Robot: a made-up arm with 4 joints.
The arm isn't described. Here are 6 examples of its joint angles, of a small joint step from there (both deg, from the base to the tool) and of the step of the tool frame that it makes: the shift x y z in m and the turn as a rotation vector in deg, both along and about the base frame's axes.
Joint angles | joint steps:
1: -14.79 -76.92 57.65 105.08 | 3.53 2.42 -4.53 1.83
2: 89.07 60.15 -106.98 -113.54 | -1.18 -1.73 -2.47 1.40
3: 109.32 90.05 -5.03 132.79 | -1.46 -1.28 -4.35 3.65
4: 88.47 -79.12 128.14 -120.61 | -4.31 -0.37 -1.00 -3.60
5: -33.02 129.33 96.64 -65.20 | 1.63 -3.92 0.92 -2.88
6: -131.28 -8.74 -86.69 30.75 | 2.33 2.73 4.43 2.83
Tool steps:
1: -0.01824 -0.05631 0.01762 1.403 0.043 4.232
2: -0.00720 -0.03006 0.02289 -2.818 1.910 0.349
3: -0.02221 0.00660 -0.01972 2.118 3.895 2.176
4: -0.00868 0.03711 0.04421 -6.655 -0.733 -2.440
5: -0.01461 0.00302 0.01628 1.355 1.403 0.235
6: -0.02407 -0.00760 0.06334 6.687 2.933 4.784
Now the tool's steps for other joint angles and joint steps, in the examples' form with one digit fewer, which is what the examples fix.
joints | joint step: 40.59 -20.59 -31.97 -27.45 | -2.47 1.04 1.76 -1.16
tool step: -0.0035 0.0170 0.0185 -0.48 -0.55 -0.03
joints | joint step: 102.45 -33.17 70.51 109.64 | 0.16 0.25 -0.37 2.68
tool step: -0.0030 0.0000 -0.0031 -0.64 0.05 2.34
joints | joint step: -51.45 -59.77 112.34 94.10 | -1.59 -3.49 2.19 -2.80
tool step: 0.0267 -0.0045 -0.0236 -1.52 -1.38 -2.23
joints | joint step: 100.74 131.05 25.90 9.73 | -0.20 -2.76 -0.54 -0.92
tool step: 0.0070 0.0079 -0.0002 -0.49 0.49 2.50
